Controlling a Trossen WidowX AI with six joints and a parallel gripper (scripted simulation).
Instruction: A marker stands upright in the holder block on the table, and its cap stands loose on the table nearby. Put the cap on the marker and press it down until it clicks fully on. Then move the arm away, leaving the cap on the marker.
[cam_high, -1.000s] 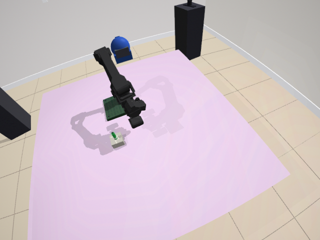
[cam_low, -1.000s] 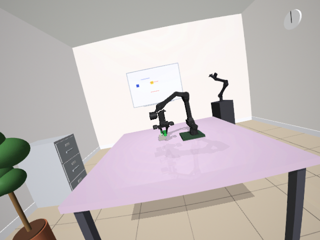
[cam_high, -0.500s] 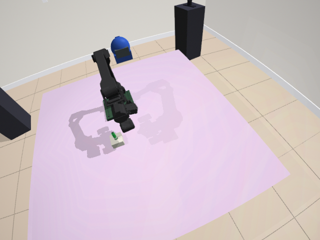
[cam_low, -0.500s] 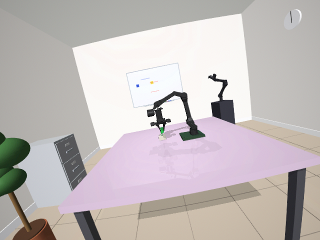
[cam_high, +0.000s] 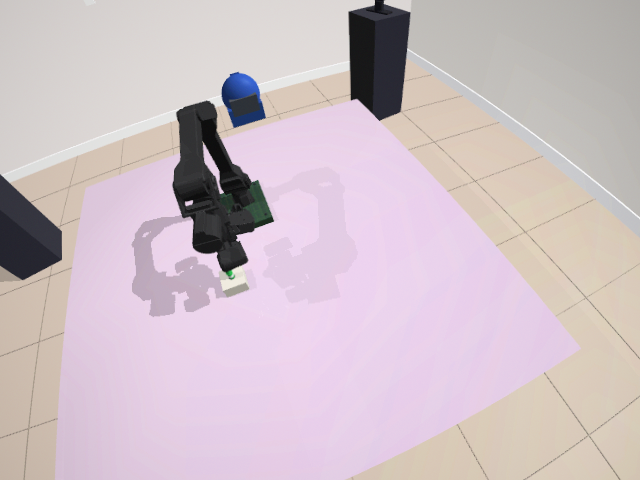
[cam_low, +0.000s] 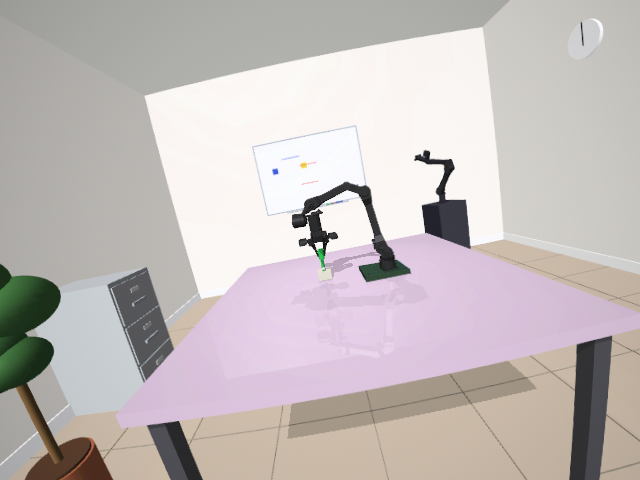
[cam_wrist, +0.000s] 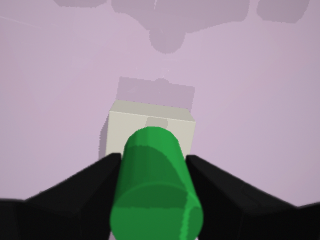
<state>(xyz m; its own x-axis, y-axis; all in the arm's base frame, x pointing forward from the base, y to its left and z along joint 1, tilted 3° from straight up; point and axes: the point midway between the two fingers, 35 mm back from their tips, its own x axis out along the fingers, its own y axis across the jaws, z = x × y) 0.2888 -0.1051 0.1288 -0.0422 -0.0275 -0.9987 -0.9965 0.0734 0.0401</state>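
Now: gripper tip 4 cm to the left of the green marker and 4 cm above it. The rest, counted from my gripper tip: holder block 10 cm below, 4 cm to the right; green cap 1 cm above.
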